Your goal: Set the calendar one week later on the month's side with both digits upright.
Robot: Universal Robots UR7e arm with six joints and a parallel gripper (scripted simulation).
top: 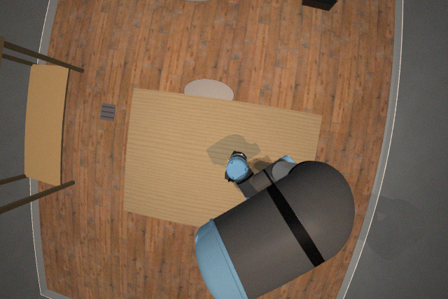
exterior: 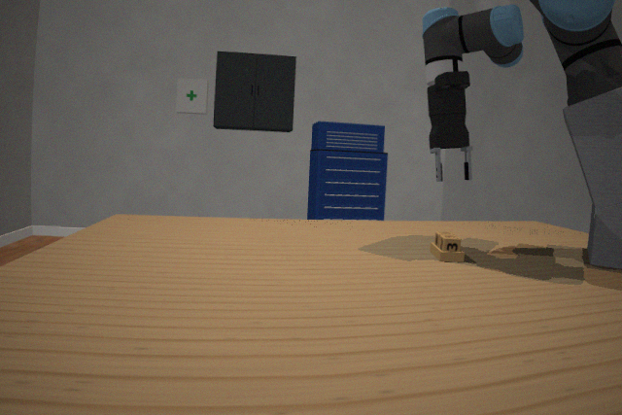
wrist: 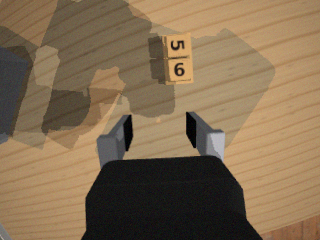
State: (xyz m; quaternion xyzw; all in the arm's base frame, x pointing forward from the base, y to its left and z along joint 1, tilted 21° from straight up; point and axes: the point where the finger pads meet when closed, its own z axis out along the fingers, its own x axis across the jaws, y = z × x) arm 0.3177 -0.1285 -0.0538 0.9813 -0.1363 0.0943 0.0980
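Right now my hand is 13 cm above the wooden date cube, 5 cm to the right of it and 4 cm short of it. From my hand the other things lie so: wooden calendar tray: 14 cm below, 6 cm to the left, 4 cm ahead.
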